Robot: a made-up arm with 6 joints. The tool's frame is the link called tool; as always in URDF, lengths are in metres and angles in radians. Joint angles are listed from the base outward. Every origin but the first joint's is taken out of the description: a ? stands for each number. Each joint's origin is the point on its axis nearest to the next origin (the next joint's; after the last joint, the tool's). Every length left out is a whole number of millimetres.
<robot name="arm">
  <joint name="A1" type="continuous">
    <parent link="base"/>
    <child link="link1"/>
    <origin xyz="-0.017 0 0.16"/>
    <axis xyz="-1 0 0"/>
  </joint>
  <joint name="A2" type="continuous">
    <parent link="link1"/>
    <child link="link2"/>
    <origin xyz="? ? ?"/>
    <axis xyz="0 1 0"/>
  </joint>
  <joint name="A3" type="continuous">
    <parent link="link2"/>
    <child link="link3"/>
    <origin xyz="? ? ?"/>
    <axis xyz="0 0 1"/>
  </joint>
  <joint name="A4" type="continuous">
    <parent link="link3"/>
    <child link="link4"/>
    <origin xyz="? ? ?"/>
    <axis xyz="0 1 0"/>
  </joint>
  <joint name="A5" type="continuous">
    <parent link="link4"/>
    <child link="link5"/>
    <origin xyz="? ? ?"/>
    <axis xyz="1 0 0"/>
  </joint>
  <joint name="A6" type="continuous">
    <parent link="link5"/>
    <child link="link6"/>
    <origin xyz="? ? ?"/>
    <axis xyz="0 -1 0"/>
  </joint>
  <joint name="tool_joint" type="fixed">
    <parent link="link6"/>
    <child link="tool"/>
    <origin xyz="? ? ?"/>
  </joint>
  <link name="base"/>
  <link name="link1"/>
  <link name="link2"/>
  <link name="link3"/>
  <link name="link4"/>
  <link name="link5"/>
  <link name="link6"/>
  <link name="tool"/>
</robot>
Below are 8 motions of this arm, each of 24 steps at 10 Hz.
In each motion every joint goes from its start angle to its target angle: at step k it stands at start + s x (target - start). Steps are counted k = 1, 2, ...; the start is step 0. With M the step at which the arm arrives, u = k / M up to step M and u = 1 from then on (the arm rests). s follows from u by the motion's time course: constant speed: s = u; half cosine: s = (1 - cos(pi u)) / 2; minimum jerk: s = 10 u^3 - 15 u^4 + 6 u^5.
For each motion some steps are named. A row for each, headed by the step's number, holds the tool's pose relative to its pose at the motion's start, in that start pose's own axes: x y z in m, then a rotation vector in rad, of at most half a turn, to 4 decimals.
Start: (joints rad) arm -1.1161 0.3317 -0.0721 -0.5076 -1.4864 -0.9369
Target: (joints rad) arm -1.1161 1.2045 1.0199 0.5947 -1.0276 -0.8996
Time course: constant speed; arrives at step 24
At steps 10, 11, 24:
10: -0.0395 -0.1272 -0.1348 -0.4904 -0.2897 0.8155
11: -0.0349 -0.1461 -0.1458 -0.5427 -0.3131 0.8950
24: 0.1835 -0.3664 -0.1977 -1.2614 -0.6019 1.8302

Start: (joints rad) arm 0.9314 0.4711 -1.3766 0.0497 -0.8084 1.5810
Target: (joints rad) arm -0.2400 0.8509 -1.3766 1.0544 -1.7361 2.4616
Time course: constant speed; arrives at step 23
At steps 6, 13, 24:
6: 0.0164 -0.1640 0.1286 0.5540 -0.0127 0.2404
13: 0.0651 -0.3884 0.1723 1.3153 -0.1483 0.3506
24: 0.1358 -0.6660 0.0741 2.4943 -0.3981 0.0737

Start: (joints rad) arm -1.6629 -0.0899 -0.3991 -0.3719 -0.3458 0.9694
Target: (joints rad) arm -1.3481 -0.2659 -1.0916 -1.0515 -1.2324 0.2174
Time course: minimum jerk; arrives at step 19
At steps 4, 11, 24:
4: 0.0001 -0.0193 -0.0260 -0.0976 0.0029 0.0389
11: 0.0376 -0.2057 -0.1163 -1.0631 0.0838 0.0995
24: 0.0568 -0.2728 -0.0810 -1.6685 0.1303 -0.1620

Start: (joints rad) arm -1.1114 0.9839 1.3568 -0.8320 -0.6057 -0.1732
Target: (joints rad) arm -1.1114 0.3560 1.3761 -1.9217 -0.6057 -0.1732
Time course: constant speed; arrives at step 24
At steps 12, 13, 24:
12: 0.0943 0.0092 0.0027 -0.1102 -0.6590 -0.1332
13: 0.0994 0.0104 0.0074 -0.1136 -0.7154 -0.1394
24: 0.1068 0.0345 0.0832 -0.0804 -1.3377 -0.1583

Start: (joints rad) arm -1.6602 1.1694 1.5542 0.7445 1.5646 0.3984
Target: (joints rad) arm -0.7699 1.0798 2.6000 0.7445 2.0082 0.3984
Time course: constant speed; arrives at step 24
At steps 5, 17, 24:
5: 0.0229 -0.0154 0.0677 0.0178 0.0241 -0.0904
17: 0.0314 -0.0436 0.2487 0.0973 0.1019 -0.3504
24: 0.0124 -0.0514 0.3601 0.1736 0.1602 -0.5212

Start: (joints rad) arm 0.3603 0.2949 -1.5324 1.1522 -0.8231 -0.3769
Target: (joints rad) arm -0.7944 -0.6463 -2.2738 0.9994 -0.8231 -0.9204
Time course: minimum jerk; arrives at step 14
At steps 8, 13, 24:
8: -0.4087 -0.4104 0.2014 0.1421 0.7028 0.8835
13: -0.3679 -0.6852 0.4221 0.1608 1.3432 1.3496
24: -0.3665 -0.6872 0.4240 0.1608 1.3496 1.3535

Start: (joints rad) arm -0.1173 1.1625 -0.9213 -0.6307 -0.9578 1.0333
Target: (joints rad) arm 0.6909 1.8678 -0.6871 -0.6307 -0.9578 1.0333
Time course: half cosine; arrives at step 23
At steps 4, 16, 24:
4: -0.0061 0.0216 -0.0079 -0.0231 0.0068 0.0628
16: -0.0903 0.1802 -0.1186 -0.1673 0.2589 0.6376
24: -0.1181 0.2083 -0.1562 -0.1834 0.3949 0.7751

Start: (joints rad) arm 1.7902 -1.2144 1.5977 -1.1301 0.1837 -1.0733
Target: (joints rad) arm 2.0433 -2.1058 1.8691 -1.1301 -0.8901 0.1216
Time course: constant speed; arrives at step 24
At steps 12, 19, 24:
12: -0.0575 -0.0643 -0.2045 -0.7149 -0.5563 0.0369
19: -0.0832 -0.1368 -0.2425 -1.1161 -0.9473 0.2827
24: -0.0974 -0.1764 -0.2330 -1.3675 -1.2361 0.5571

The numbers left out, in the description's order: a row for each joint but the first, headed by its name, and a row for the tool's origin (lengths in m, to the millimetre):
A2: 0 0.36 -0.03
A3: -0.022 0 0.103
A4: -0.098 0.322 0
A5: 0.078 0 -0.107
A6: 0 0.044 -0.153
tool: -0.089 0 -0.047

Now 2 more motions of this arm.
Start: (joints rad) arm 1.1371 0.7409 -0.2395 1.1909 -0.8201 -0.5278
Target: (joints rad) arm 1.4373 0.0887 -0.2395 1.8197 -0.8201 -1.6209
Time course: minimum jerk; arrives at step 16
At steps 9, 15, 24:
9: 0.0959 0.0222 0.1523 0.1177 0.7009 0.0101
15: 0.1910 0.0130 0.2418 0.1806 1.1317 0.0373
24: 0.1916 0.0129 0.2422 0.1809 1.1342 0.0375

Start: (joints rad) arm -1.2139 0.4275 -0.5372 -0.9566 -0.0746 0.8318
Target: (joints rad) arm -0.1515 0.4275 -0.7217 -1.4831 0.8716 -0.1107
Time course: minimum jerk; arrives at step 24
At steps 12, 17, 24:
12: -0.2258 0.0123 -0.1496 0.1587 -0.0102 0.2451
17: -0.3691 -0.0606 -0.2532 0.2610 0.0799 0.6138
24: -0.4232 -0.1157 -0.2982 0.2690 0.1521 0.8201

